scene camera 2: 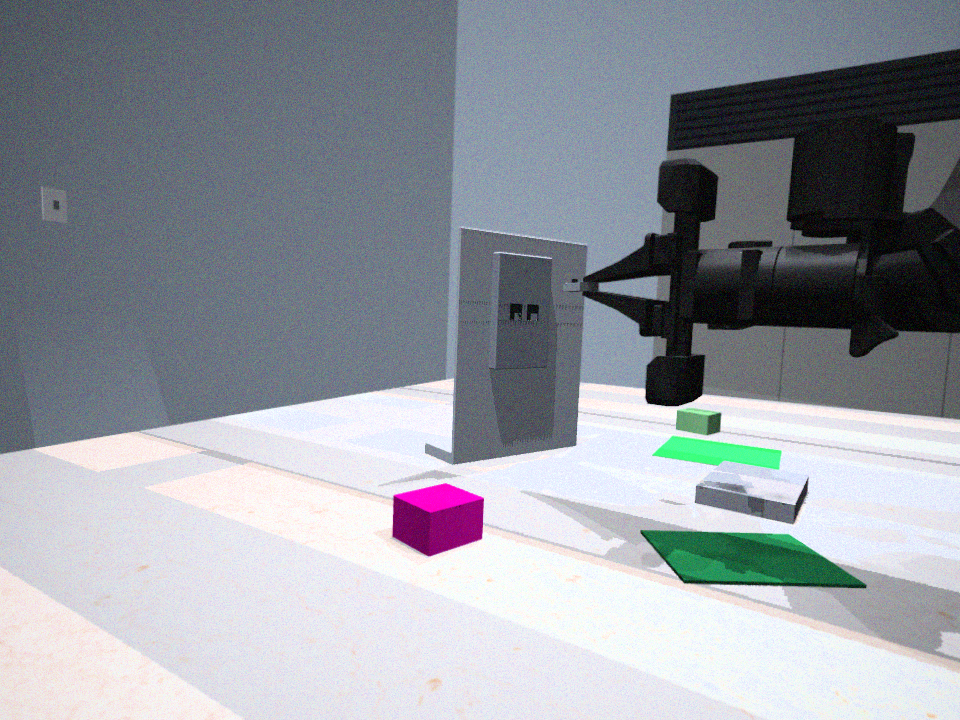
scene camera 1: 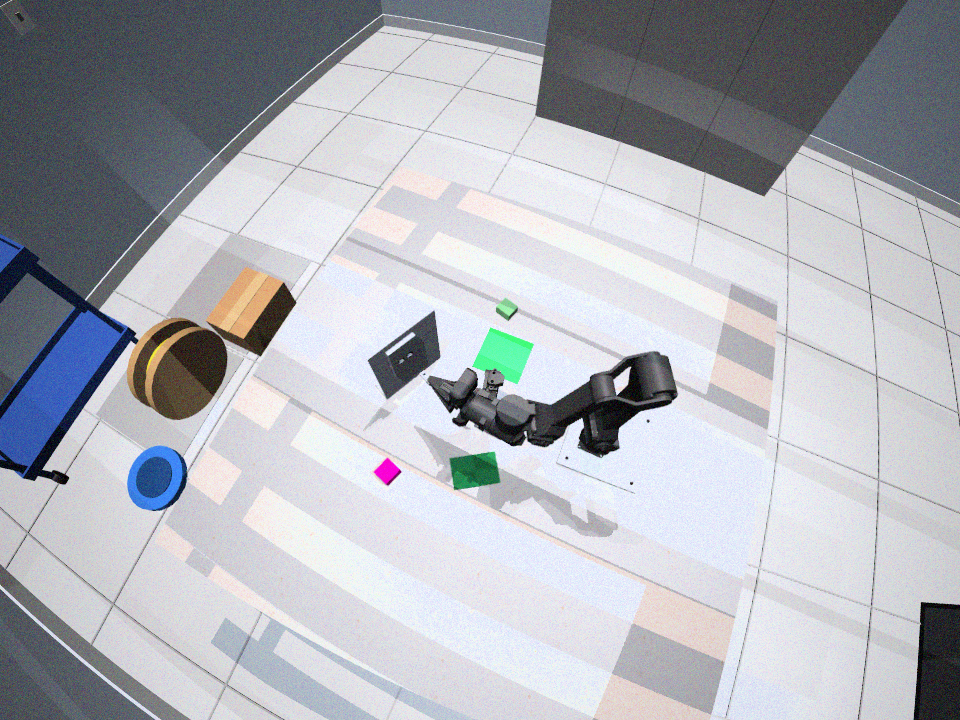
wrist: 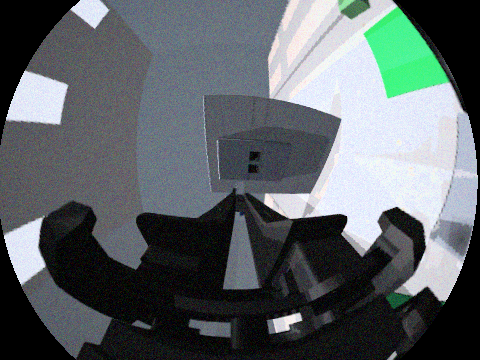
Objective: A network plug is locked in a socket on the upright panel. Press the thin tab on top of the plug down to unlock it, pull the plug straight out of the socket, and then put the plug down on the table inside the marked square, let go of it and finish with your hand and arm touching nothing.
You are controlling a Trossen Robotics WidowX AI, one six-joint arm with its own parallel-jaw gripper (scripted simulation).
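You'd see my gripper in scene camera 1, and it's there in the wrist view too. As for the things in the pictures, there's a green square and a dark green square, plus a grey slab, a magenta cube and a pale green block.
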